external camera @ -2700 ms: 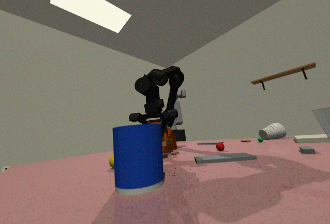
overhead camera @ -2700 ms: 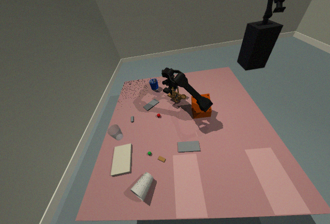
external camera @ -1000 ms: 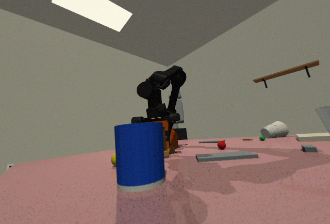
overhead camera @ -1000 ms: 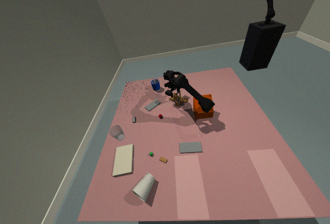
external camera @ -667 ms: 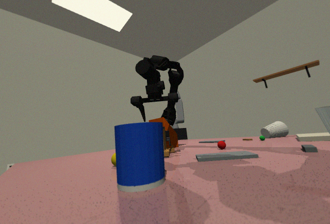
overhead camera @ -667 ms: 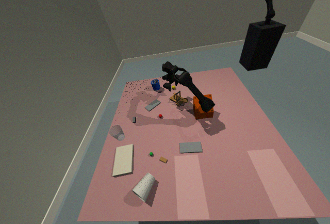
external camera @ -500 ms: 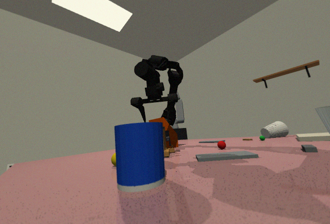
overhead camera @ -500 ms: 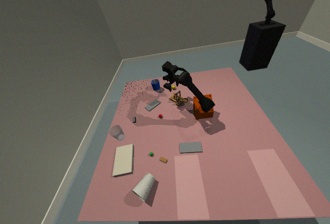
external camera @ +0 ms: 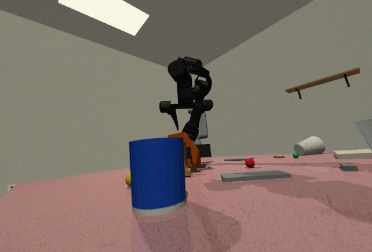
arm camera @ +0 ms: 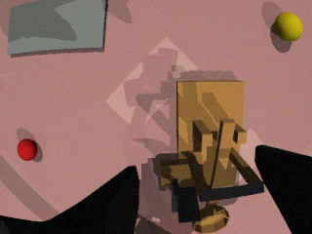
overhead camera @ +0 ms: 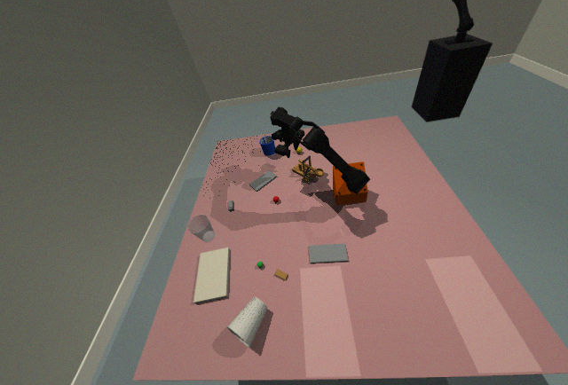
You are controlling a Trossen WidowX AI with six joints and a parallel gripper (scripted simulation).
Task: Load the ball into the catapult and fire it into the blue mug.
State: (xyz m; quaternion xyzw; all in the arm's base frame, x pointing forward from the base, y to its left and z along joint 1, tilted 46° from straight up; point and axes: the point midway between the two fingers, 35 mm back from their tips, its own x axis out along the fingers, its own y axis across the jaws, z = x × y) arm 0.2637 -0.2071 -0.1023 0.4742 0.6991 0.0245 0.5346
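Right now my gripper tip is 18 cm to the right of the red ball, 13 cm above it and 12 cm short of it. Also, from my gripper tip: yellow ball (18 cm to the right, 13 cm below, 4 cm behind); then blue mug (23 cm to the right, 15 cm ahead, 12 cm below); then wooden catapult (10 cm below, 8 cm behind, 4 cm to the left).
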